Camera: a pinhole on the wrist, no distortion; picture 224 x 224 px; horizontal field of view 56.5 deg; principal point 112.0 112.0 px. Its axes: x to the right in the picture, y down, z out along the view. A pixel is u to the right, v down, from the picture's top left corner.
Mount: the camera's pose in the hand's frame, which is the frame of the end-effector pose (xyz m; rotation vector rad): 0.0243 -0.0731 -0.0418 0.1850 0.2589 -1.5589
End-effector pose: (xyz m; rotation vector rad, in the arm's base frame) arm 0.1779 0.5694 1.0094 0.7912 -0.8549 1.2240
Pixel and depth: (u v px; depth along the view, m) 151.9 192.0 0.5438
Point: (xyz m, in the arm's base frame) 0.4745 0.2462 1.4252
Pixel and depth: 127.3 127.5 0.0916
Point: 0.2804 0.5294 1.0553
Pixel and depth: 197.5 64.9 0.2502
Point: 0.3921 0.3685 1.0581
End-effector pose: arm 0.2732 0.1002 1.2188 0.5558 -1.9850 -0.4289
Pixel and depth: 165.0 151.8 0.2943
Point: 0.0871 -0.1264 1.0730
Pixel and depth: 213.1 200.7 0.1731
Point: 0.1841 -0.1194 1.1480
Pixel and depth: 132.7 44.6 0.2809
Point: 0.1308 -0.0051 0.9871
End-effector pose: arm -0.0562 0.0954 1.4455 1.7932 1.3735 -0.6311
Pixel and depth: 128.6 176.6 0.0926
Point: -0.1372 0.1047 1.3469
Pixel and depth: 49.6 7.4 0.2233
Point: -0.1338 -0.0997 1.3714
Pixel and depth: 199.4 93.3 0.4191
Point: -0.3754 -0.1147 1.1612
